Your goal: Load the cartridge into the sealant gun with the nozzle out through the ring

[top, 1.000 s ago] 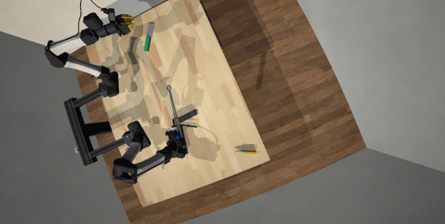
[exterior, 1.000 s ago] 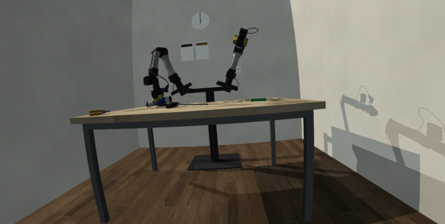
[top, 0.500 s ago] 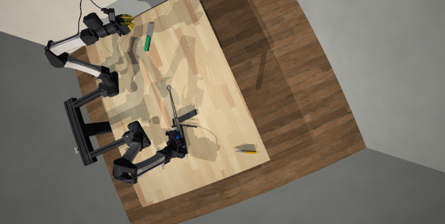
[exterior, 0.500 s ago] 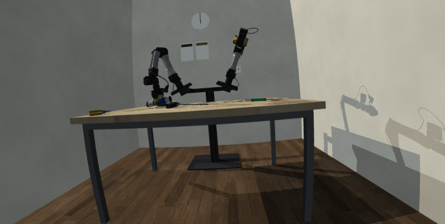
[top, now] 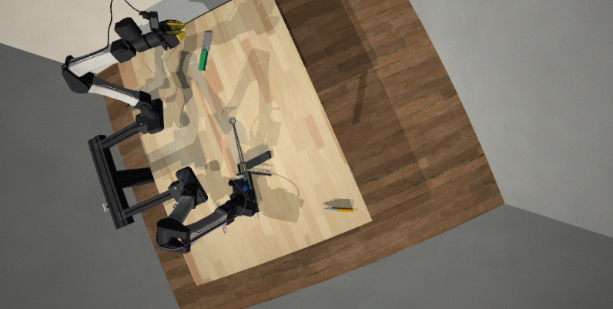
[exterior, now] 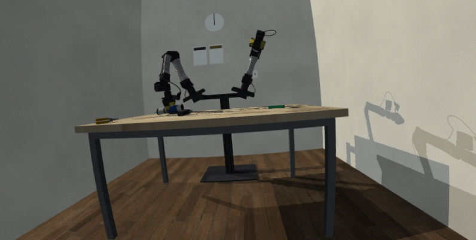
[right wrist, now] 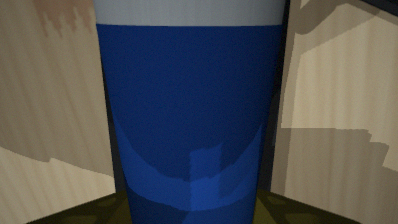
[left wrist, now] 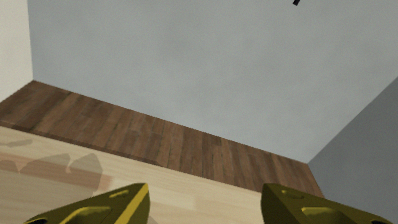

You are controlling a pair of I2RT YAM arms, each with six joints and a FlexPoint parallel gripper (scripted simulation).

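The cartridge lies 1 cm behind my right hand, 2 cm to the right of it and 1 cm below it. Also, from my right hand: plunger rod: 8 cm ahead, 26 cm to the left, 4 cm below; thumb plate: 5 cm ahead, 16 cm to the left, 4 cm below; dark screwdriver: 23 cm behind, 6 cm to the right, 4 cm below.
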